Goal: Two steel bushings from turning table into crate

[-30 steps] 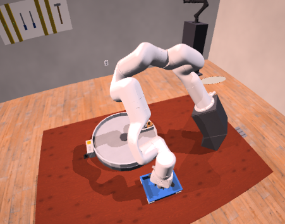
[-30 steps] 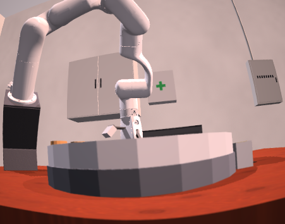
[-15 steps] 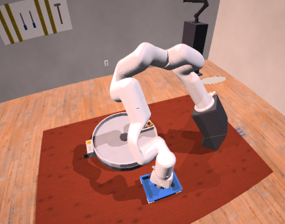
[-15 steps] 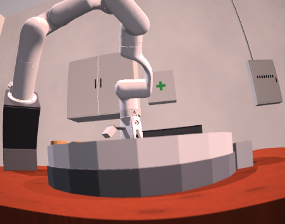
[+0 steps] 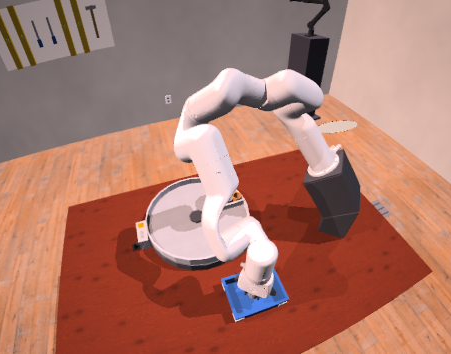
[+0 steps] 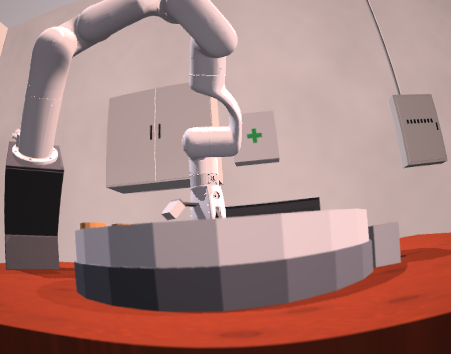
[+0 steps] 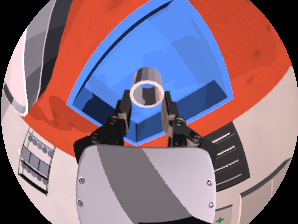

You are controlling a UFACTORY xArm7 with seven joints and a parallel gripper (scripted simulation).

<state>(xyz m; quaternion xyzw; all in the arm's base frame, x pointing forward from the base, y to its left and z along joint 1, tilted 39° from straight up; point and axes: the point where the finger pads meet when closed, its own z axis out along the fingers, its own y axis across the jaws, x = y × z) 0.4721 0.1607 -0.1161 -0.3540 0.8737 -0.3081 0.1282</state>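
The blue crate is 1 cm behind my hand, 1 cm to the right of it and 3 cm below it. The rest, counted from my hand: round grey turning table: 4 cm ahead, 38 cm to the right.
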